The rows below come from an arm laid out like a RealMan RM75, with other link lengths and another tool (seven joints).
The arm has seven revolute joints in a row. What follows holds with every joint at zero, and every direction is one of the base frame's.
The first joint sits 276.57 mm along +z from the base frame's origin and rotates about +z.
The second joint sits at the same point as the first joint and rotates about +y.
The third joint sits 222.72 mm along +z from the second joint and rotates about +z.
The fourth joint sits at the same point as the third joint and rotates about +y.
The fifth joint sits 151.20 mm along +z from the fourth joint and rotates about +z.
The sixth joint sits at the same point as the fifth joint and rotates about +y.
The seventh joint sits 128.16 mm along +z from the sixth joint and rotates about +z.
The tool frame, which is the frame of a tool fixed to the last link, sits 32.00 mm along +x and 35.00 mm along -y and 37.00 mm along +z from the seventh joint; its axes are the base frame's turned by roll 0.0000, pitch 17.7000 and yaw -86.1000 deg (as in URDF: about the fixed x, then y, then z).
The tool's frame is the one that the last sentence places.
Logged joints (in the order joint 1, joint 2, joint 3, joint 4, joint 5, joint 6, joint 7), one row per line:
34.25 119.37 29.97 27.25 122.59 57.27 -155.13
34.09 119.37 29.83 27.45 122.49 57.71 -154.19
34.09 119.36 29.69 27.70 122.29 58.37 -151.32
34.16 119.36 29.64 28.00 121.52 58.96 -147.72
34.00 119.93 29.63 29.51 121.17 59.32 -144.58
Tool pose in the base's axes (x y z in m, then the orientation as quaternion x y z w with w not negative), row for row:
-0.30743 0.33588 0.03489 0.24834 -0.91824 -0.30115 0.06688
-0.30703 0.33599 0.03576 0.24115 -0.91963 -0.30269 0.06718
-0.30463 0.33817 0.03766 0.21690 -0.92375 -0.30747 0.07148
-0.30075 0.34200 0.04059 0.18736 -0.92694 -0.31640 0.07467
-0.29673 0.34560 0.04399 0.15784 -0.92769 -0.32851 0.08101
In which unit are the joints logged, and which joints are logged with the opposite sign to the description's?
The joints are logged in degrees. Opposite sign: joint 1, joint 2.
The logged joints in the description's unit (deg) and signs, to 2 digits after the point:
-34.25 -119.37 29.97 27.25 122.59 57.27 -155.13
-34.09 -119.37 29.83 27.45 122.49 57.71 -154.19
-34.09 -119.36 29.69 27.70 122.29 58.37 -151.32
-34.16 -119.36 29.64 28.00 121.52 58.96 -147.72
-34.00 -119.93 29.63 29.51 121.17 59.32 -144.58

